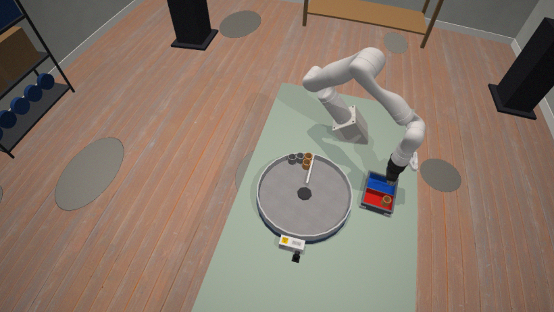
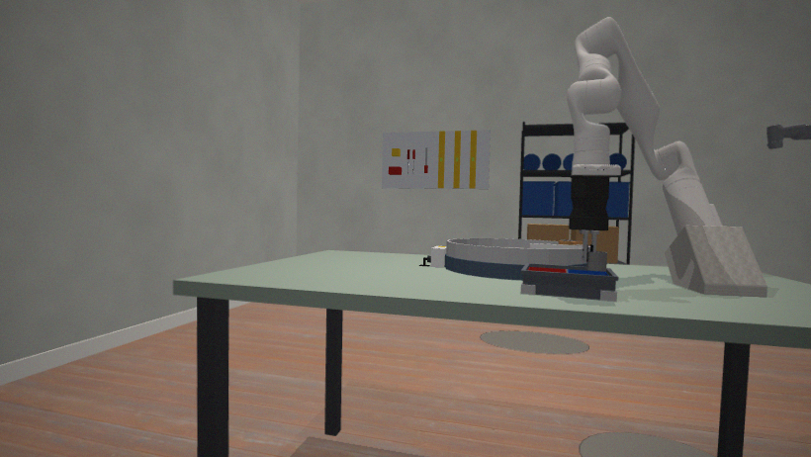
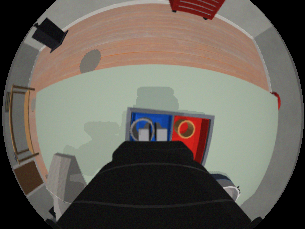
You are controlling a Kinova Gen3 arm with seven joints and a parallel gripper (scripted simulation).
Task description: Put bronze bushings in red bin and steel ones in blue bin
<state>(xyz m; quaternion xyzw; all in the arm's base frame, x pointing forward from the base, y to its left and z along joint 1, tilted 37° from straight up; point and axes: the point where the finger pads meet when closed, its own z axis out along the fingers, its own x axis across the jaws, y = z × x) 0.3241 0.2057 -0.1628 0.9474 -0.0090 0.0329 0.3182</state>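
Now: the two-part bin 7 cm below my hand, 4 cm to the right of it and 3 cm ahead of it. Also, from my hand: grey turntable (39 cm to the right, 13 cm ahead, 4 cm below).
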